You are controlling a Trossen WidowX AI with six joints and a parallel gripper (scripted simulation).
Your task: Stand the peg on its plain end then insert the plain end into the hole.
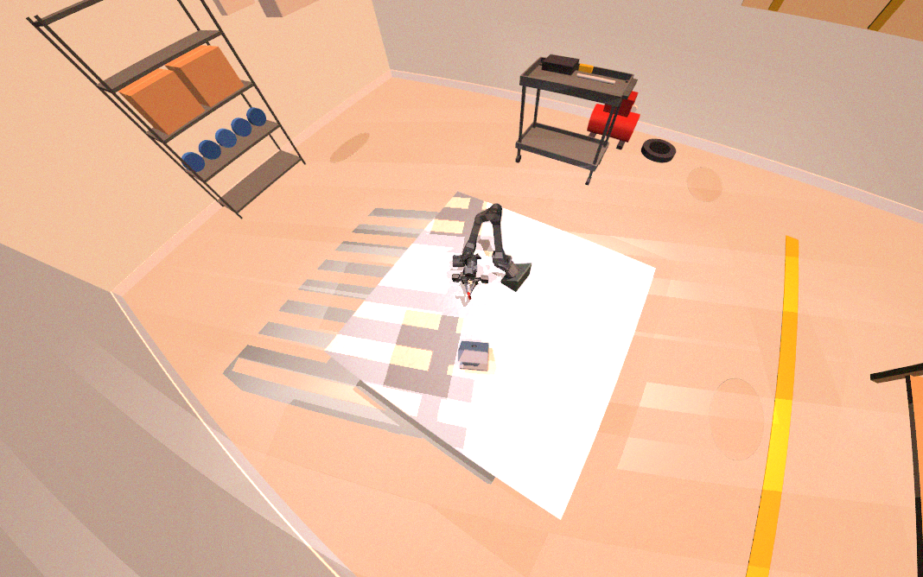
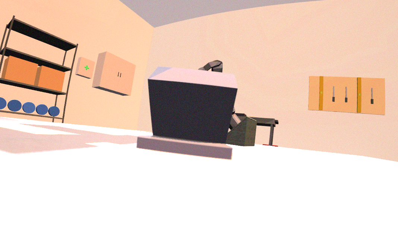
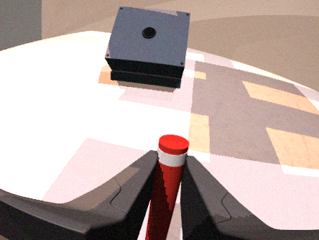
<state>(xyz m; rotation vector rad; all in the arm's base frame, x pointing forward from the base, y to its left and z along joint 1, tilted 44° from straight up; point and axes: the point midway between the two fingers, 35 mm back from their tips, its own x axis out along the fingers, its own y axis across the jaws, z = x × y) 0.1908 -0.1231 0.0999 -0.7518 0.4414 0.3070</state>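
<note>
Right now my gripper tip is 10 mm above the red peg. From my gripper tip the other things lie so: grey sloped panel 240 mm ahead, 170 mm to the left.
</note>
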